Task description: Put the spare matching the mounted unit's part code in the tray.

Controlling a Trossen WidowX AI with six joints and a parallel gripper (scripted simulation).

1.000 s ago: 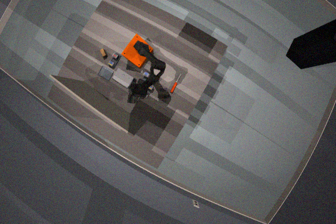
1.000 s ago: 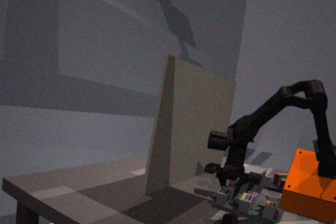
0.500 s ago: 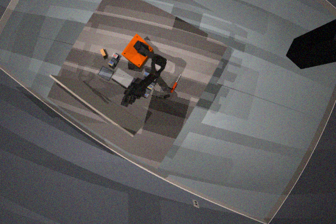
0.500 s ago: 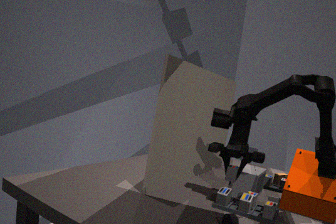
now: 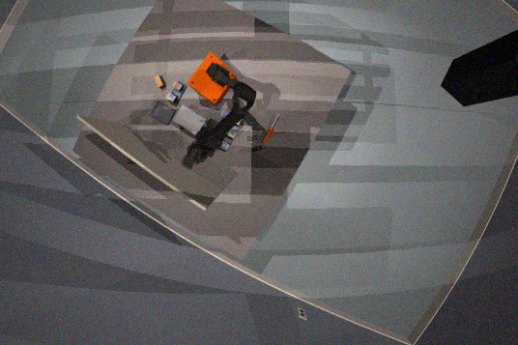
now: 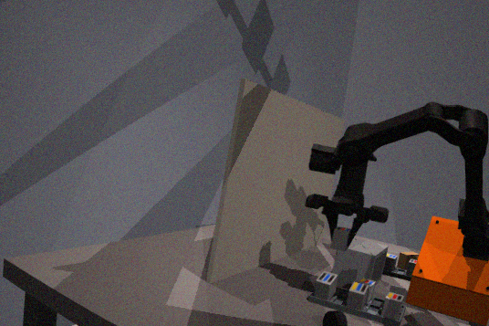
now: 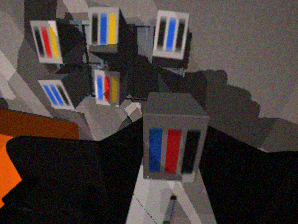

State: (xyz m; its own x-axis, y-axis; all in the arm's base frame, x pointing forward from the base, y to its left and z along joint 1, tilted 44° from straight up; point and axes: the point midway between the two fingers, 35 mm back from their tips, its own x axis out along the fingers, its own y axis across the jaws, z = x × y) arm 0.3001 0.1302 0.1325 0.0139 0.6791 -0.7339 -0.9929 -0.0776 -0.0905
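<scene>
My gripper tip is 2 cm past the mounted unit, 15 cm to the left of it and 7 cm above it. Also, from my gripper tip: upright panel 22 cm ahead, 15 cm to the right, 10 cm above; small brown block 10 cm behind, 47 cm to the right, 10 cm below; small black cylinder 9 cm behind, 23 cm to the left, 10 cm below.
</scene>
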